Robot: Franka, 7 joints.
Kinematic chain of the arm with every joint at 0, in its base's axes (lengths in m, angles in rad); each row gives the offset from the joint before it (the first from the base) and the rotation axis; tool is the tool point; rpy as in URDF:
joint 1: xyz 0 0 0.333 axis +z
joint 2: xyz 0 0 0 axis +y
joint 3: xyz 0 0 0.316 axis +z
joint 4: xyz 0.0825 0 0 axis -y
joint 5: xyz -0.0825 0 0.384 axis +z
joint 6: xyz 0 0 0 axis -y
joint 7: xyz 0.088 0 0 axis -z
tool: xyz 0 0 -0.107 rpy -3.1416 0 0
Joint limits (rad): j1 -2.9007..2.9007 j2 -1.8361..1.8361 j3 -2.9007..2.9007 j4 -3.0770..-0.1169 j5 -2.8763..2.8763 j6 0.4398..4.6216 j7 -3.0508..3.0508
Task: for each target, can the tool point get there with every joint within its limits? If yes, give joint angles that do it. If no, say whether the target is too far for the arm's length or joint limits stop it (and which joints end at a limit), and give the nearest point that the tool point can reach.
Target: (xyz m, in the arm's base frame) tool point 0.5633 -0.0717 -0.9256
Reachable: no: too far | nearest point 0.4135 -0.0526 -0.3437 | short by 0.601 m
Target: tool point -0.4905 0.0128 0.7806
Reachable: yes | joints -1.9793 0.7273 -1.6871 -1.6497 -2.2579 0.8254 -1.2592
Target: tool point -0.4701 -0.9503 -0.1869
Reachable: no: too far | nearest point -0.3415 -0.6904 -0.0447 | short by 0.323 m
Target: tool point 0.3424 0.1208 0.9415
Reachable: yes | joints 1.6796 0.8915 -2.2663 -1.6241 -2.2134 1.3894 -1.5081
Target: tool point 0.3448 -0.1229 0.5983
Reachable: yes | joints -0.4706 -0.7019 0.2595 -2.4406 1.9699 3.0328 -2.2470
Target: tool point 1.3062 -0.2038 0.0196
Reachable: no: too far | nearest point 0.8248 -0.1287 0.1351 | short by 0.501 m
